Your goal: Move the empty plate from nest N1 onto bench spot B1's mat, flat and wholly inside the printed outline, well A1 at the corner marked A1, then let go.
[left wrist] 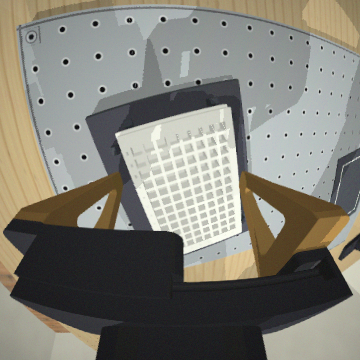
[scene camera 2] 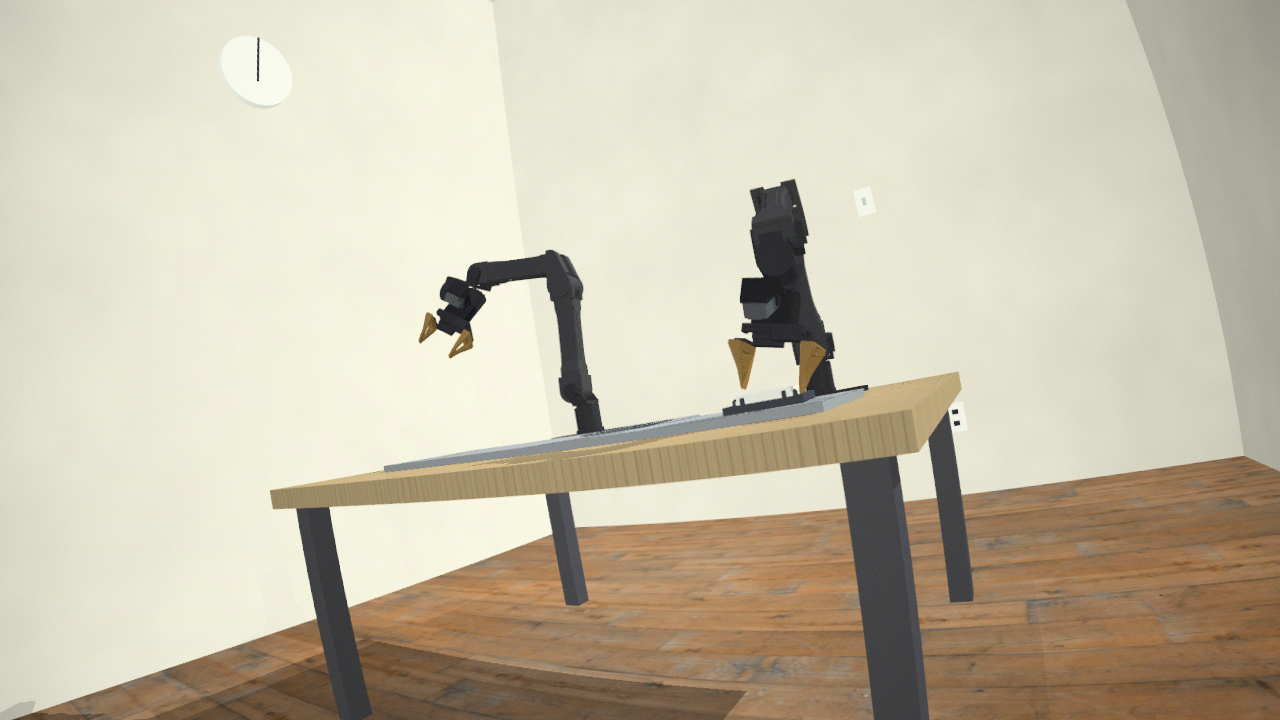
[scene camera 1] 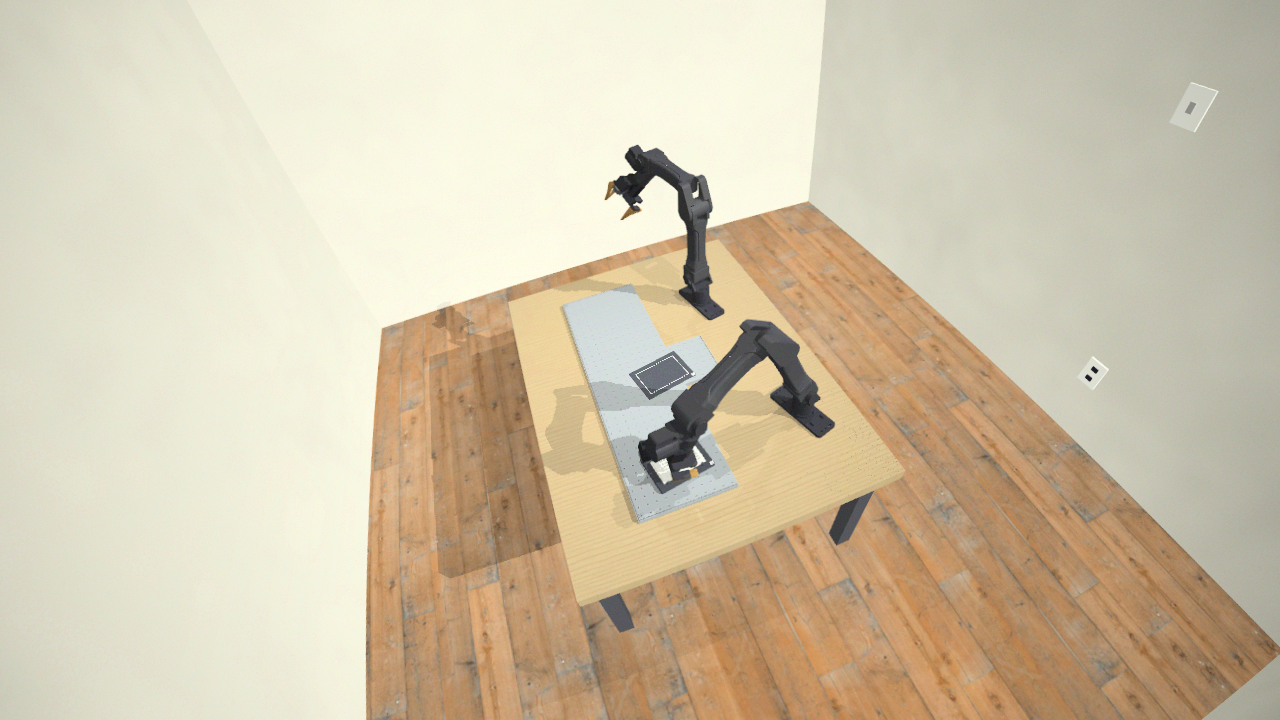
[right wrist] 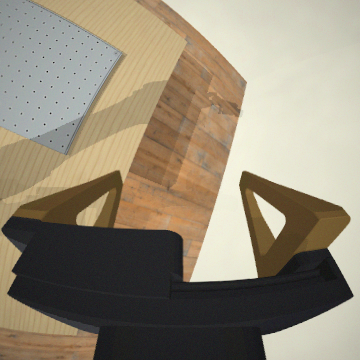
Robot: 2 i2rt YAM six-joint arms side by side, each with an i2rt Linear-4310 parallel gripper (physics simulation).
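Frame: origin at the left arm's base, x ahead, y left, z up, level; centimetres.
Seen in the pictures: left gripper, fingertip midpoint: (left wrist: 180, 177) (scene camera 2: 771, 391); right gripper, fingertip midpoint: (scene camera 2: 433, 349) (scene camera 1: 613, 209) (right wrist: 180, 176); left arm's base, origin of the base link: (scene camera 1: 801, 410); right arm's base, origin of the base link: (left wrist: 357, 238) (scene camera 1: 701, 302).
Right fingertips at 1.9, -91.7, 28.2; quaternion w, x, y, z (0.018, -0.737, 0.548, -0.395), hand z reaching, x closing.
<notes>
Pixels of each thing's middle, then the offset from my right fingertips to it, as dx, dy, dz. Level surfaces: height alone.
- white plate, body centre: (left wrist: 191, 192) (scene camera 2: 770, 394) (scene camera 1: 676, 459) +37.0, +83.3, -25.0
- dark nest, body centre: (left wrist: 188, 187) (scene camera 2: 771, 399) (scene camera 1: 676, 461) +37.0, +83.3, -25.8
- dark mat, its level: dz -26.8
- grey perforated board, its level: dz -26.9
The white plate (left wrist: 187, 185) (scene camera 2: 765, 392) with its grid of wells sits in the dark nest (left wrist: 102, 125) (scene camera 2: 769, 406). The well A1 marking is too small to read. My left gripper (left wrist: 180, 177) (scene camera 2: 776, 387) is open over the plate, its fingertips to either side of it and seen a little above the nest. In scene camera 1 the left arm hides much of the plate. The dark mat (scene camera 1: 660, 391) (left wrist: 342, 170) with a white printed outline lies on the board, above the nest in scene camera 1. My right gripper (right wrist: 180, 176) (scene camera 1: 616, 205) (scene camera 2: 435, 347) is open and empty, high up.
The grey perforated board (scene camera 1: 617, 358) (right wrist: 45, 75) lies on the wooden table (scene camera 1: 617, 559) (scene camera 2: 626, 467) and carries the nest and the mat. The right arm (scene camera 1: 695, 214) stands at the upper end of the table in scene camera 1. The left arm (scene camera 1: 725, 371) reaches over the board.
</notes>
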